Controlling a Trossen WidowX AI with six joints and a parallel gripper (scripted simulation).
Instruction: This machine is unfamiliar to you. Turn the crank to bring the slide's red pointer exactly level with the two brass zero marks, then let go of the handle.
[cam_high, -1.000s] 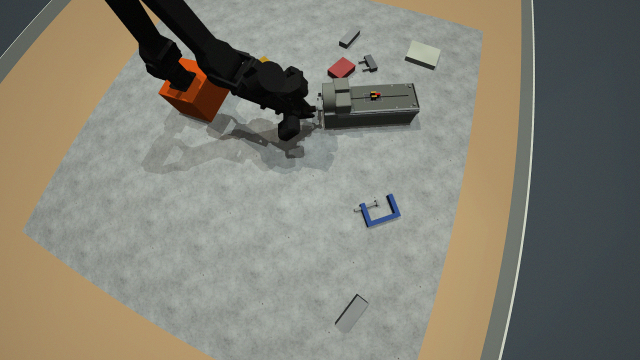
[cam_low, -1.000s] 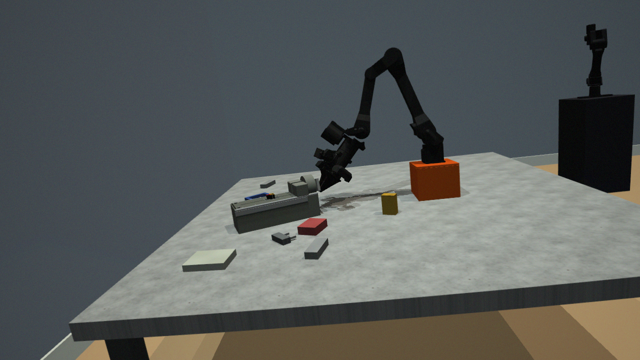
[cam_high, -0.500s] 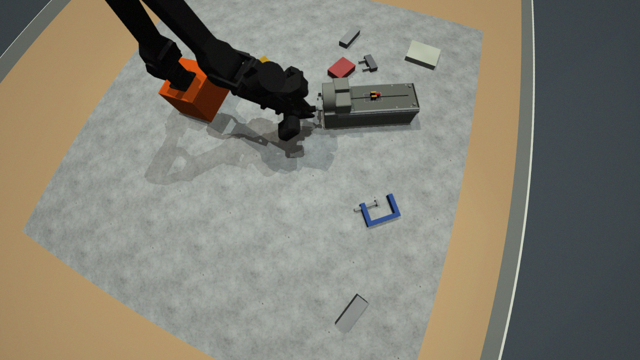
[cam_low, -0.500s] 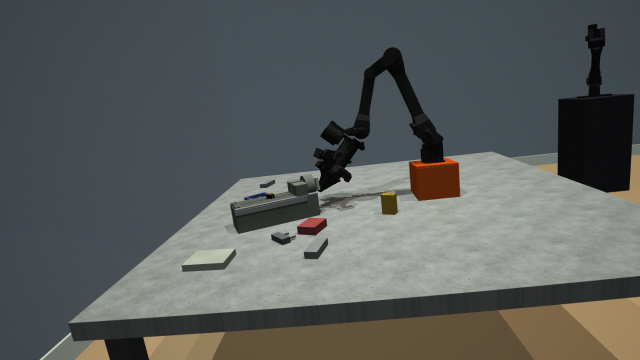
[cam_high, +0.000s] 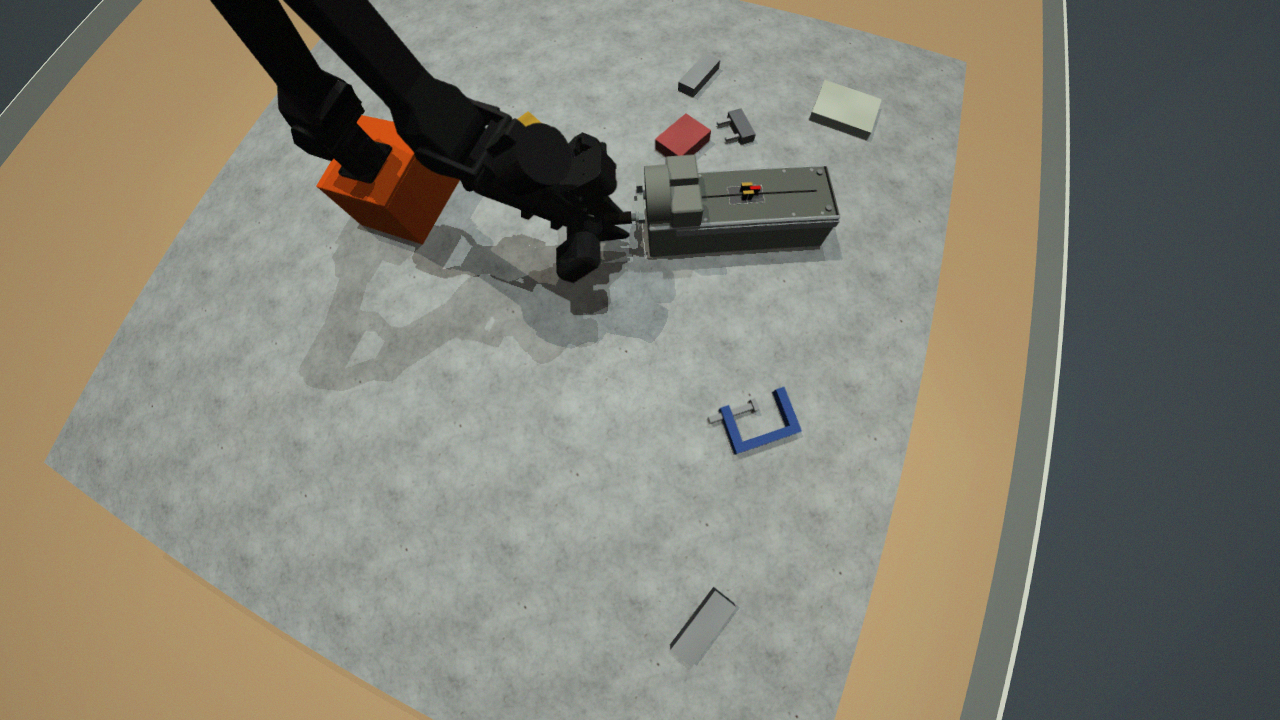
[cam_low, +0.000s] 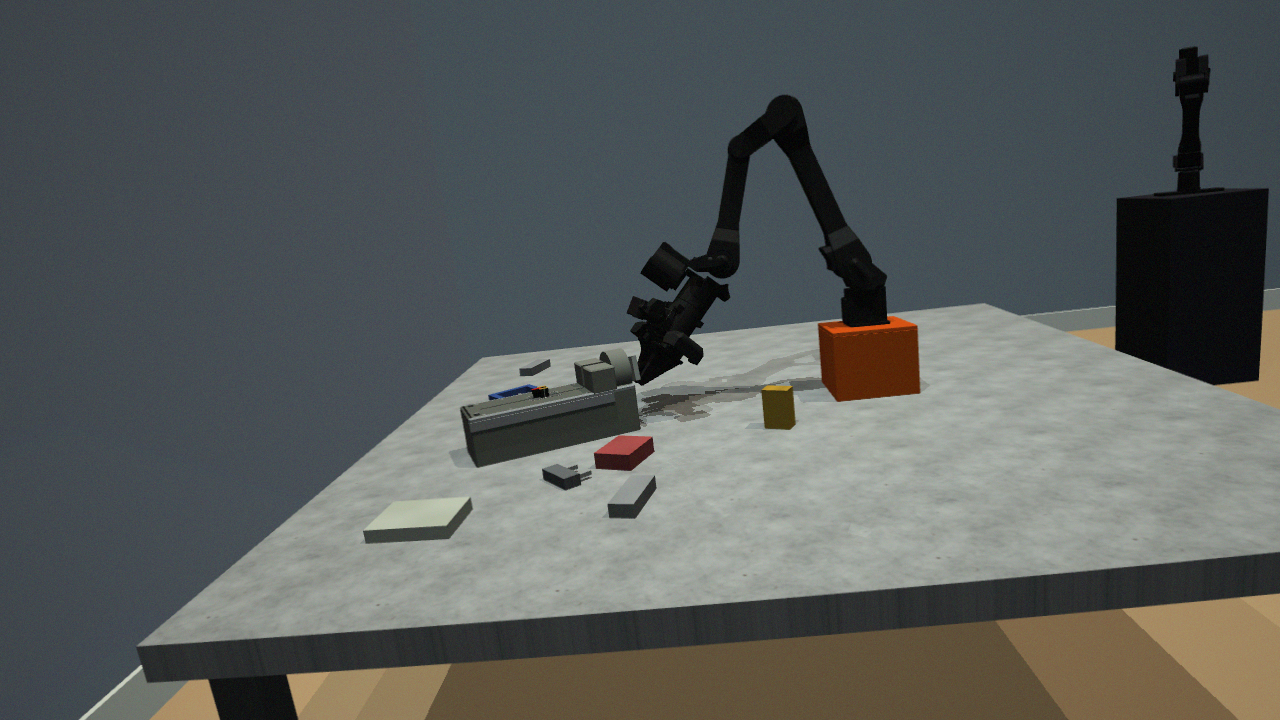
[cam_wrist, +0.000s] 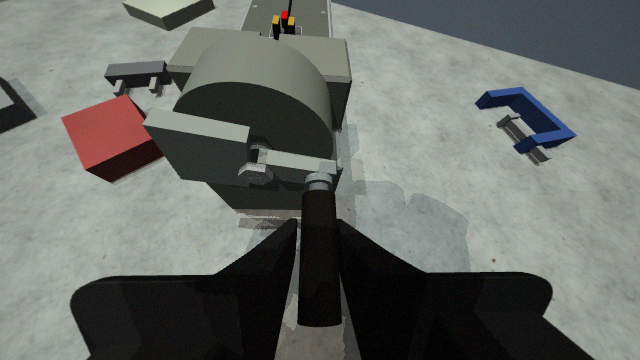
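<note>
Now: the black crank handle 30 mm above my gripper tip, 20 mm behind it and 10 mm to the right of it. The rest, counted from my gripper tip: red pointer: 150 mm ahead, 100 mm to the left, 30 mm above; then yellow block: 220 mm behind, 130 mm to the left, 30 mm below; then red block: 210 mm to the left, 50 mm below, 10 mm ahead.
</note>
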